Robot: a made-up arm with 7 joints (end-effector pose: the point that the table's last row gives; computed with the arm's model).
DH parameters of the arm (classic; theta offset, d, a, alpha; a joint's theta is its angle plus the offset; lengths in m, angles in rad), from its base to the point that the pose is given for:
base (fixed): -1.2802 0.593 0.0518 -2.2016
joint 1: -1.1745 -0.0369 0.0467 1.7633
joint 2: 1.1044 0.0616 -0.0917 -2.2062
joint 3: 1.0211 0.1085 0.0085 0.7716
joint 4: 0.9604 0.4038 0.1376 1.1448
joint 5: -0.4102 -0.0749 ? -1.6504
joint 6: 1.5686 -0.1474 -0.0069 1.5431
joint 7: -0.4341 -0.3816 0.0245 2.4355
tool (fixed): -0.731 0.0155 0 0
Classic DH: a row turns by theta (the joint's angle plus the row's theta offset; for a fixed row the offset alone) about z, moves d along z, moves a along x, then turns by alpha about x.
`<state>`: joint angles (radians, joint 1 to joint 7).
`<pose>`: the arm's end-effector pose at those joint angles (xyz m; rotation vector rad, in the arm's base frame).
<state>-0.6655 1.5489 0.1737 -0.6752 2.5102 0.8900 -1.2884</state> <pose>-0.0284 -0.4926 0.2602 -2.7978 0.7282 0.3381</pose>
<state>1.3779 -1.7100 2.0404 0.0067 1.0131 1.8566 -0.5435</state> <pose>0.2412 0.3198 -0.0998 1.5791 2.3045 1.4318</pose>
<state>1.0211 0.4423 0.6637 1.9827 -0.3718 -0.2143 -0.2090</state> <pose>0.1268 -0.0004 0.2877 2.3657 -0.8074 0.1823</pose>
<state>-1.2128 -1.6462 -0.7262 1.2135 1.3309 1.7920 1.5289</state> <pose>0.7664 0.3291 0.5291 0.3283 0.2015 1.6154</pose>
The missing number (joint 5, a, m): 0.1521
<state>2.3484 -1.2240 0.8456 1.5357 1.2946 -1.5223 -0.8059</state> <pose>0.2802 -0.4823 0.2989 0.4672 0.0453 -0.8024</pose>
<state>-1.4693 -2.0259 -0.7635 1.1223 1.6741 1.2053 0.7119</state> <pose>0.4538 0.4573 0.7968 -0.7193 0.5462 -2.9415</pose>
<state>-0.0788 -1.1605 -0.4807 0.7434 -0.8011 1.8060 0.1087</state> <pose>0.4674 -0.2538 0.6643 0.5011 0.0635 0.1890</pose>
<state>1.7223 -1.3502 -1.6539 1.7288 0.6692 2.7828 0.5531</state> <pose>0.1595 0.6170 0.1029 -2.5810 0.0463 1.0209</pose>
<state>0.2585 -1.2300 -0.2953 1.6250 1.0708 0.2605 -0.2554</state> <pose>0.2075 -0.0832 0.4031 0.3570 -2.1414 1.2372</pose>
